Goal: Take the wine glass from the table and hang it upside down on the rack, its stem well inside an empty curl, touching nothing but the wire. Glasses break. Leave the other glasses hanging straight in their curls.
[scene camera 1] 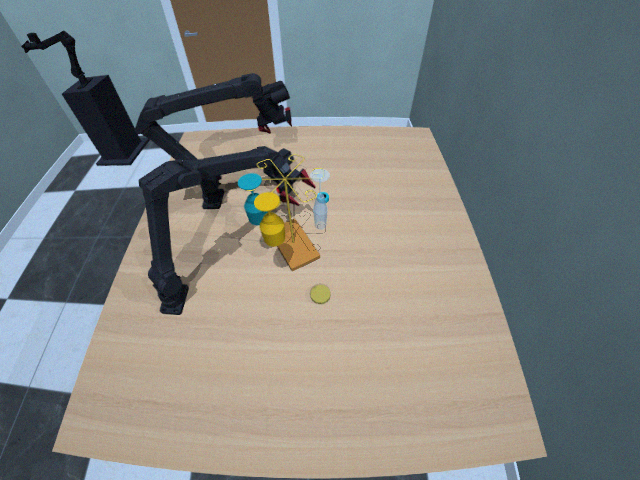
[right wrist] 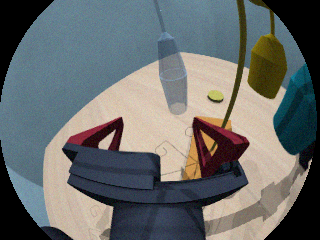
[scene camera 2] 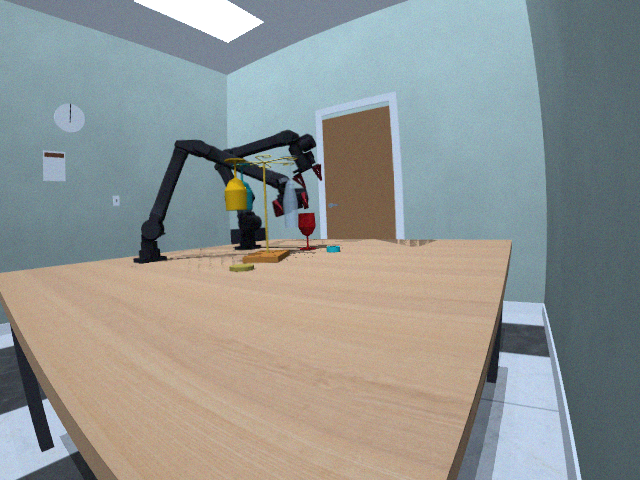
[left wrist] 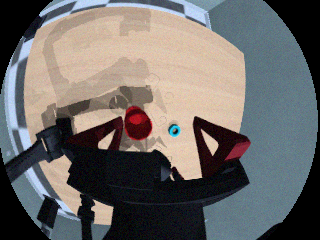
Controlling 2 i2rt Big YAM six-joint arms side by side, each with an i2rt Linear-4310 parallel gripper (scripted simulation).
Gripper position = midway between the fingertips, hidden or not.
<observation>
In view: my left gripper (left wrist: 158,120), my right gripper (right wrist: 157,121), a red wine glass (left wrist: 139,125), a yellow glass (scene camera 1: 272,228), a teal glass (scene camera 1: 255,216) and a gold wire rack (scene camera 2: 271,256).
The yellow glass shows as well in scene camera 2 (scene camera 2: 235,193). The right wrist view misses the red wine glass: it is out of frame. The left wrist view does not show the yellow glass, which is hidden by my left gripper.
</observation>
